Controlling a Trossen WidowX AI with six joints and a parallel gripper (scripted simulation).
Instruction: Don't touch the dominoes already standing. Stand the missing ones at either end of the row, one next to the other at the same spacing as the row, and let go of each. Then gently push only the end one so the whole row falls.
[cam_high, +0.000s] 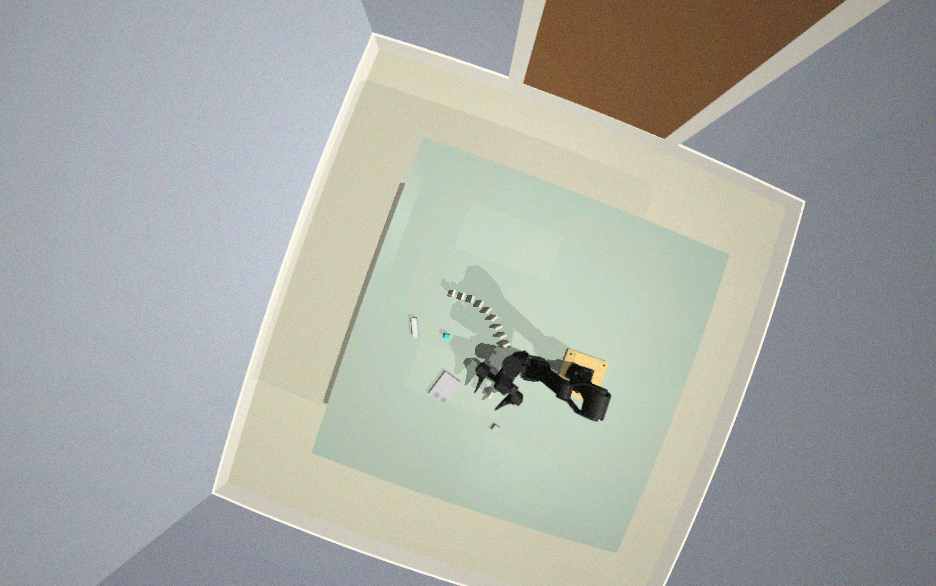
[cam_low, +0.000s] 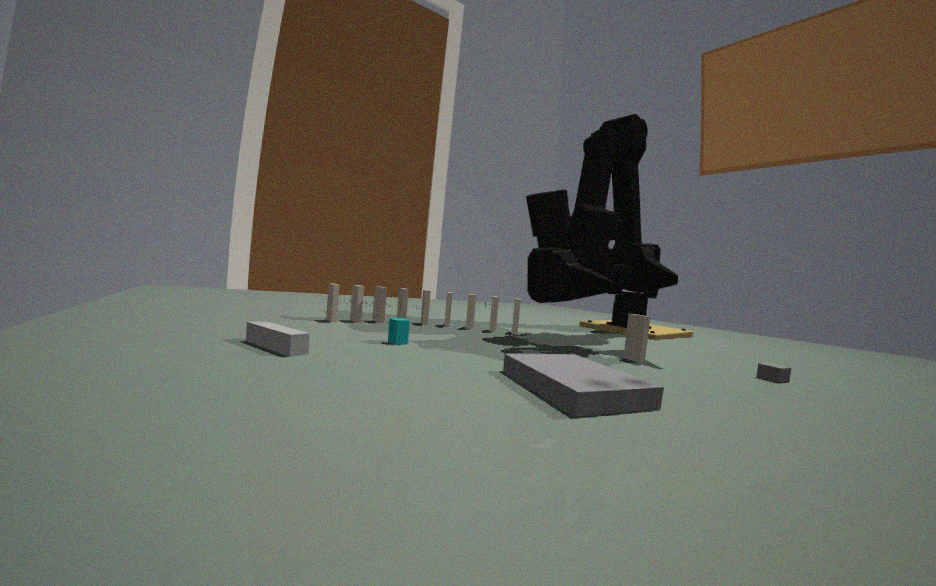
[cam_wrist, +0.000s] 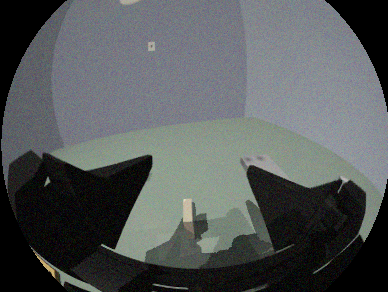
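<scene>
Right now the flat grey slab is 140 mm ahead of my gripper tip, 80 mm below it and 50 mm to the left of it. Round my gripper tip: grey bar (340 mm ahead, 90 mm to the right, 80 mm below); then small grey block (110 mm behind, 100 mm to the left, 80 mm below); then teal cube (220 mm ahead, 120 mm to the right, 70 mm below).
</scene>
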